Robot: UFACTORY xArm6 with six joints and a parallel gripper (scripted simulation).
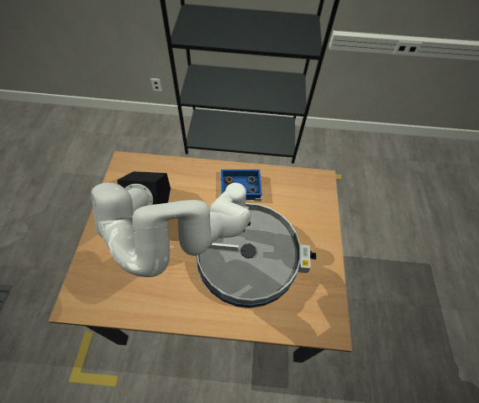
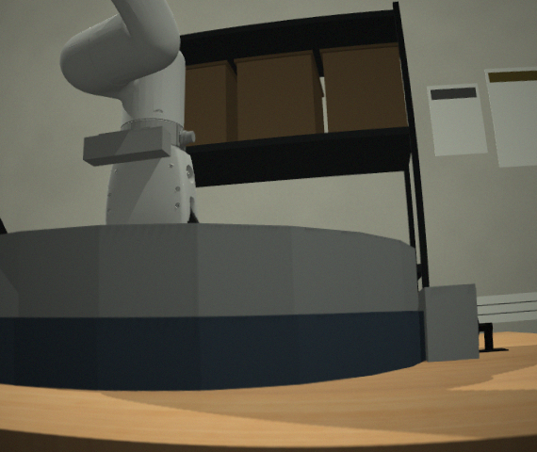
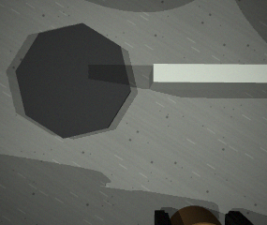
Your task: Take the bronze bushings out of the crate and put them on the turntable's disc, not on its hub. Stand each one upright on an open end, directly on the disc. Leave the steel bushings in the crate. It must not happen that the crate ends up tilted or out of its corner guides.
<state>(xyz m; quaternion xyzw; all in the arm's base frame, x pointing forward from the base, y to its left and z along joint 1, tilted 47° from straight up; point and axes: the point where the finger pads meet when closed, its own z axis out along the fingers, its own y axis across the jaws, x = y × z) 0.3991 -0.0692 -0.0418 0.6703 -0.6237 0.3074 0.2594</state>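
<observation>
My gripper is now 260 mm to the right of the blue crate and 60 mm above it. Round my hand: turntable: 90 mm ahead, 80 mm to the right, 30 mm below; then grey turntable disc: 70 mm ahead, 80 mm to the right, 30 mm below.
</observation>
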